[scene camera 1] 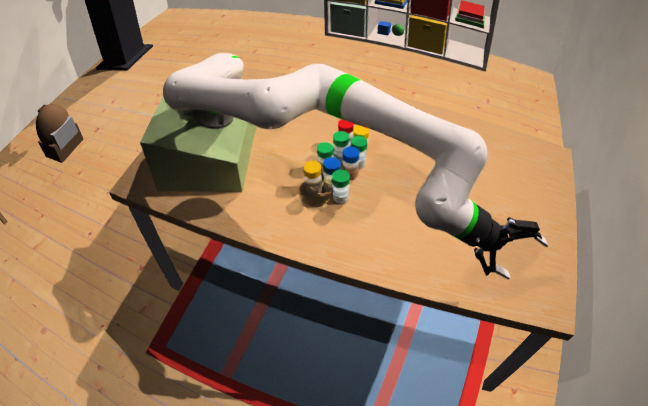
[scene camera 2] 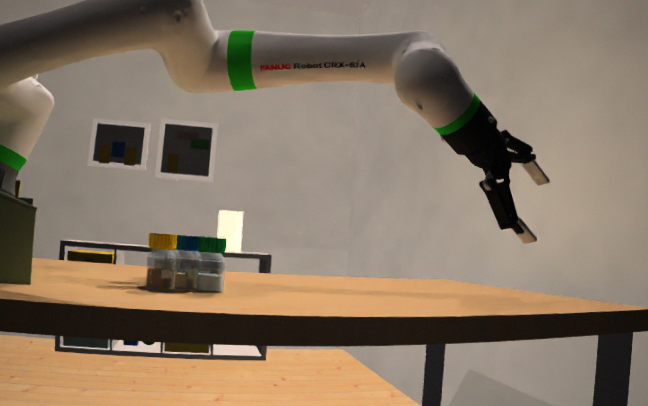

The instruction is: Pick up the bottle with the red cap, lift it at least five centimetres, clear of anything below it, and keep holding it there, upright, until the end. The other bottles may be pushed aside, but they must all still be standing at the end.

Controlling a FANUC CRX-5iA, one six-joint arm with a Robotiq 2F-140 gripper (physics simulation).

Scene:
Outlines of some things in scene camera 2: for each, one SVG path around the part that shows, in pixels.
My gripper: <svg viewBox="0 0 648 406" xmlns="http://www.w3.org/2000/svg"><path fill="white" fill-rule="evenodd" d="M496 128L492 138L483 147L465 156L474 166L482 168L486 175L485 179L479 182L479 185L486 194L500 229L511 228L524 244L536 242L537 237L522 219L517 216L509 187L511 163L522 163L523 168L538 186L547 184L550 180L534 160L536 155L534 153L531 154L533 148L530 145L511 136L507 130L500 132Z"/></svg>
A green-capped bottle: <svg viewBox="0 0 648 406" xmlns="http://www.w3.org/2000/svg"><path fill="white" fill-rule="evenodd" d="M199 237L198 250L201 254L198 256L196 264L195 291L224 293L226 261L222 253L226 251L227 238Z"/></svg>

